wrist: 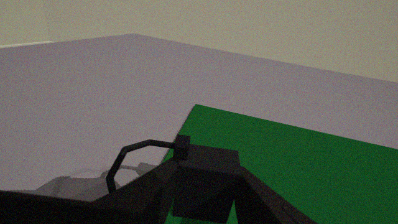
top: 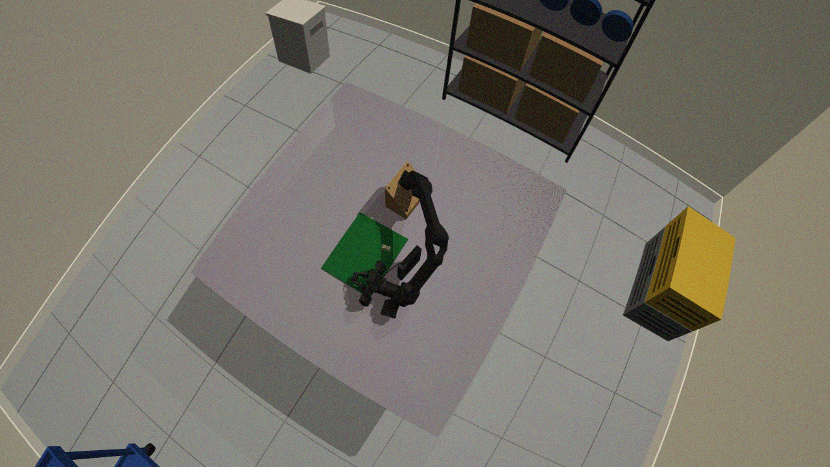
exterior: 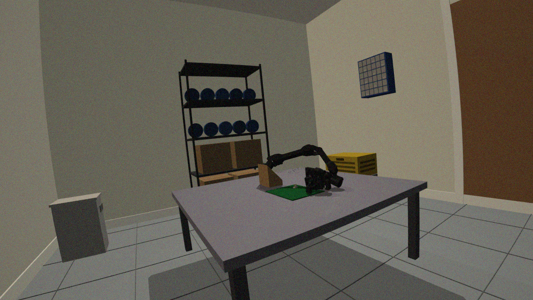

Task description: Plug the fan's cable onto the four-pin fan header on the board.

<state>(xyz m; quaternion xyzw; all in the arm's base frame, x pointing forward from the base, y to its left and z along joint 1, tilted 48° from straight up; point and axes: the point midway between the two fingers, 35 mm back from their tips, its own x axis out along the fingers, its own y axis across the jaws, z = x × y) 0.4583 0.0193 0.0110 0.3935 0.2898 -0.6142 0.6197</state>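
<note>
Right now the black cable is 20 mm ahead of my gripper tip and 10 mm to the left of it. From my gripper tip the other things lie so: pale fan header (180 mm behind, 50 mm to the left, 30 mm below); then black fan (150 mm behind, 170 mm to the left, 30 mm above); then green board (120 mm behind, 20 mm to the right, 50 mm below).
</note>
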